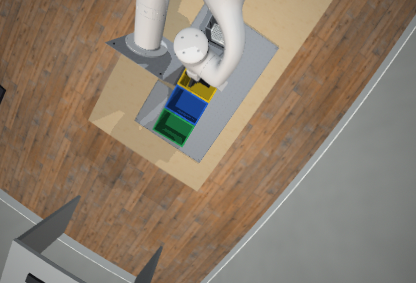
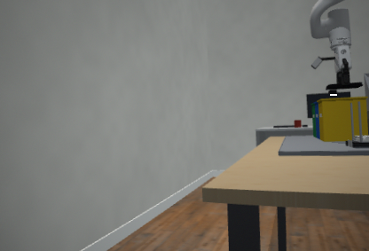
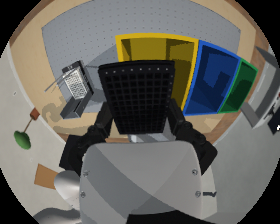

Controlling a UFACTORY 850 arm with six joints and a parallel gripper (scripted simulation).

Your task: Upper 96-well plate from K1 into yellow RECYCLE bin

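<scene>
The yellow bin lies 150 mm below my hand, 30 mm to the right of it and 10 mm ahead of it. Also, from my hand: green bin 300 mm to the right, 150 mm below, 50 mm ahead; then blue bin 170 mm to the right, 150 mm below, 30 mm ahead; then black 96-well plate 10 mm below.
</scene>
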